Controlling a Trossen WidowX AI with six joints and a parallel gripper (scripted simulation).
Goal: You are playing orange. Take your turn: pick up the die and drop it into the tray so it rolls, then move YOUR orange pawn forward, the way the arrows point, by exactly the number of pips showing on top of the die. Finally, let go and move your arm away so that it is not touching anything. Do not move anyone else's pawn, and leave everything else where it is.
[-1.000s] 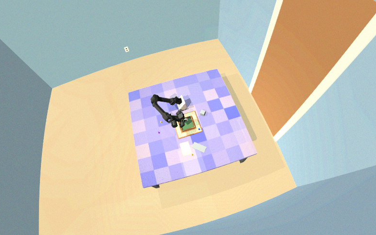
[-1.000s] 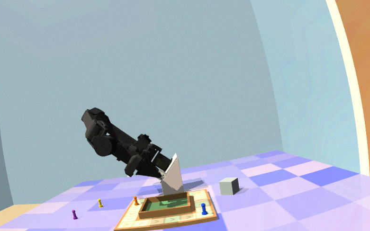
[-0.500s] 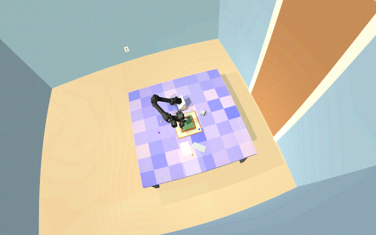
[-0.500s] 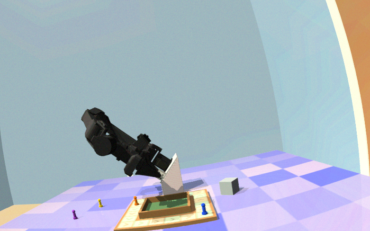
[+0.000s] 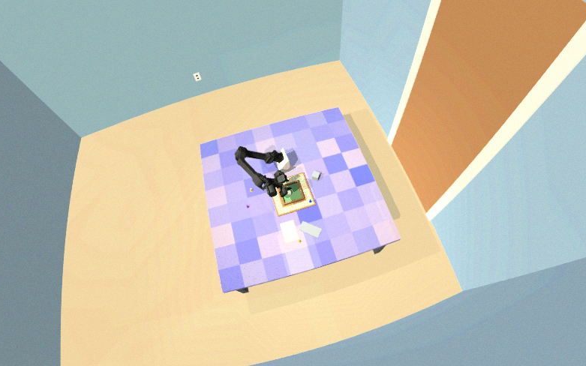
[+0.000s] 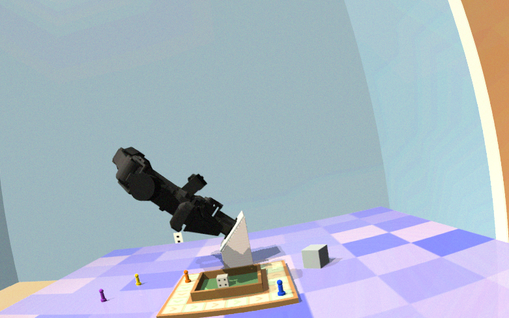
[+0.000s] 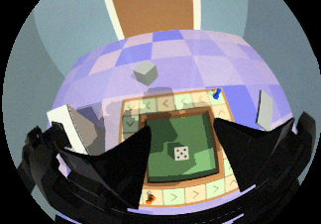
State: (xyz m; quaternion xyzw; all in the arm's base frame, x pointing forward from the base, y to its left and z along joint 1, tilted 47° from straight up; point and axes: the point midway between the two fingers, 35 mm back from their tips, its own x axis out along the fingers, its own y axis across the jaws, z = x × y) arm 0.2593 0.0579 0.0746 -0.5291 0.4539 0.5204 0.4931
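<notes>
Right now my gripper tip is 120 mm to the left of the orange pawn, 120 mm above it and 60 mm past it. From my gripper tip the other things lie so: grey cube: 210 mm to the left, 120 mm below, 80 mm behind; then blue pawn: 120 mm below, 110 mm to the left, 110 mm ahead; then white die: 100 mm below, 10 mm to the right.
</notes>
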